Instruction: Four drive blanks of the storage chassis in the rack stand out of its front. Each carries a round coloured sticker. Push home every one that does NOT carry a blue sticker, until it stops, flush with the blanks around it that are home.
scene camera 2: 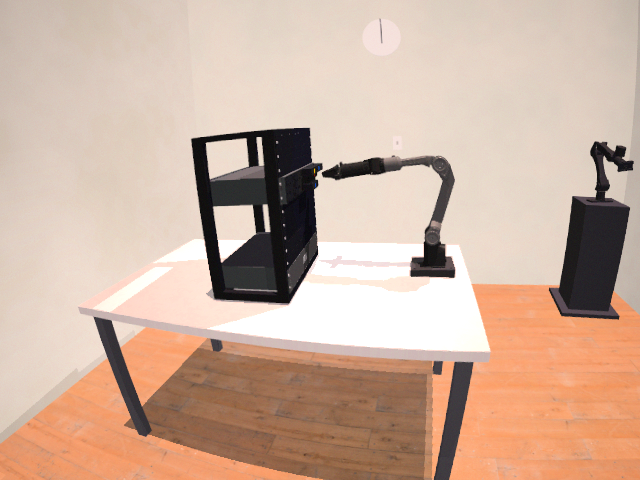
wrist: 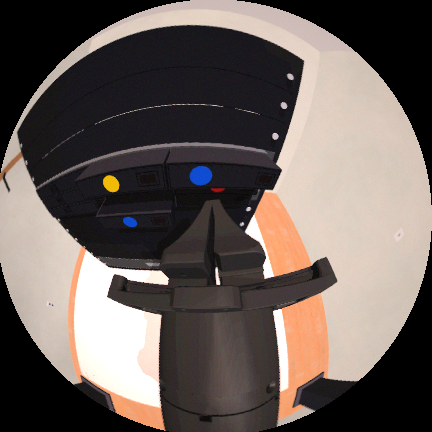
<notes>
In view: the gripper [wrist: 213,208] and a black rack [scene camera 2: 279,260].
The black rack shows as well in the wrist view [wrist: 189,66].
</notes>
